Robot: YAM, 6 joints.
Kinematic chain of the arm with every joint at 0, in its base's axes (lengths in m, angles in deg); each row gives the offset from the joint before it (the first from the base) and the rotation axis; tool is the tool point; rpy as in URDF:
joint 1: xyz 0 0 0.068 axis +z
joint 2: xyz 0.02 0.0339 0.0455 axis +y
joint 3: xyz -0.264 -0.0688 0 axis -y
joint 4: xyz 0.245 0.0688 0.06 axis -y
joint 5: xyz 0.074 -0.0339 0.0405 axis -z
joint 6: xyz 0.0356 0 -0.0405 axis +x
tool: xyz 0 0 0 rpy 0 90 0
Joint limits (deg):
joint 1: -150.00..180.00
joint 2: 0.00..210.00
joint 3: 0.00..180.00
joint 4: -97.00..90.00
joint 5: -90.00..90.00
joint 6: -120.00..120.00
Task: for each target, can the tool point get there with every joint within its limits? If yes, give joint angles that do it. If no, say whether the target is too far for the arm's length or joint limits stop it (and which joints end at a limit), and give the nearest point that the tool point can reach.
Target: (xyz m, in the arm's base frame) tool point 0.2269 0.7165 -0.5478
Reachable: no: too far | nearest point 0.1503 0.4746 -0.2808 | short by 0.368 m
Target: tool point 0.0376 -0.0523 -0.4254
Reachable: no: joint limits stop it (at a limit: joint 2) | nearest point 0.0580 -0.0807 -0.3481 | short by 0.085 m
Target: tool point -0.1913 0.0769 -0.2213
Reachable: yes | joints 149.55 182.15 56.40 44.83 -59.39 -59.34
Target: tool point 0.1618 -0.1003 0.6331
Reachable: yes | joints 138.47 43.46 117.95 30.93 64.83 56.62
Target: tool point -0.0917 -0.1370 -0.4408
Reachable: no: joint limits stop it (at a limit: joint 2) | nearest point -0.0991 -0.1481 -0.3734 | short by 0.069 m
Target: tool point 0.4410 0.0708 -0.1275
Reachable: yes | joints 12.78 179.00 126.70 -59.58 53.31 91.95
